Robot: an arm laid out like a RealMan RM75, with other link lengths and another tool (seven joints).
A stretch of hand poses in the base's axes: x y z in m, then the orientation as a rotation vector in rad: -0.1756, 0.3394, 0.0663, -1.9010, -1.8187, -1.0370; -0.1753, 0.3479, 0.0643, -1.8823, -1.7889, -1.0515; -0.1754, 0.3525, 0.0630, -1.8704, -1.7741, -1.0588; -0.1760, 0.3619, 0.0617, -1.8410, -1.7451, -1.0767; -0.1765, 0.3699, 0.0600, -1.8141, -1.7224, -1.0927; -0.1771, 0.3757, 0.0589, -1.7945, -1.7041, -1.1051; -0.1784, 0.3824, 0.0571, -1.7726, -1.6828, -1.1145; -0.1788, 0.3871, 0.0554, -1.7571, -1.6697, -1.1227; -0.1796, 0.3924, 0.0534, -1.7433, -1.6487, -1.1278; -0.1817, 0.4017, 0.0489, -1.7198, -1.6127, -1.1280; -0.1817, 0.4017, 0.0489, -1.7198, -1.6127, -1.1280; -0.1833, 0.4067, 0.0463, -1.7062, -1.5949, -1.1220; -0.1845, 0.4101, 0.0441, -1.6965, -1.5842, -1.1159; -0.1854, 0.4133, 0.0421, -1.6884, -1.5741, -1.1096; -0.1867, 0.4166, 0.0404, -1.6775, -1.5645, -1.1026; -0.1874, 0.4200, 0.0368, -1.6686, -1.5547, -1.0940; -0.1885, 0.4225, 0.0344, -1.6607, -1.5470, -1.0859; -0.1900, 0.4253, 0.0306, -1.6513, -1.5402, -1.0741; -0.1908, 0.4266, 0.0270, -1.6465, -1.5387, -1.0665; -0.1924, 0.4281, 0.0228, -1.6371, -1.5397, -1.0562; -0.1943, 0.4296, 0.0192, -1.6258, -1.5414, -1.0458
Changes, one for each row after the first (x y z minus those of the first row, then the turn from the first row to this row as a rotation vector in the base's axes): 0.0003, 0.0085, -0.0020, 0.0319, 0.0068, 0.0014; 0.0002, 0.0131, -0.0033, 0.0491, 0.0103, 0.0038; -0.0004, 0.0225, -0.0046, 0.0868, 0.0152, 0.0114; -0.0009, 0.0305, -0.0063, 0.1187, 0.0177, 0.0194; -0.0015, 0.0363, -0.0074, 0.1433, 0.0196, 0.0245; -0.0028, 0.0430, -0.0092, 0.1705, 0.0250, 0.0310; -0.0032, 0.0477, -0.0109, 0.1888, 0.0268, 0.0357; -0.0040, 0.0530, -0.0129, 0.2107, 0.0340, 0.0377; -0.0061, 0.0623, -0.0174, 0.2465, 0.0524, 0.0430; -0.0061, 0.0623, -0.0174, 0.2465, 0.0524, 0.0430; -0.0077, 0.0673, -0.0200, 0.2641, 0.0661, 0.0484; -0.0089, 0.0707, -0.0222, 0.2750, 0.0763, 0.0533; -0.0098, 0.0739, -0.0242, 0.2845, 0.0862, 0.0573; -0.0111, 0.0772, -0.0259, 0.2951, 0.0966, 0.0636; -0.0118, 0.0806, -0.0295, 0.3044, 0.1082, 0.0689; -0.0129, 0.0831, -0.0319, 0.3119, 0.1183, 0.0740; -0.0144, 0.0859, -0.0357, 0.3187, 0.1310, 0.0813; -0.0152, 0.0872, -0.0393, 0.3205, 0.1377, 0.0861; -0.0168, 0.0887, -0.0435, 0.3225, 0.1456, 0.0955; -0.0187, 0.0902, -0.0471, 0.3249, 0.1535, 0.1066
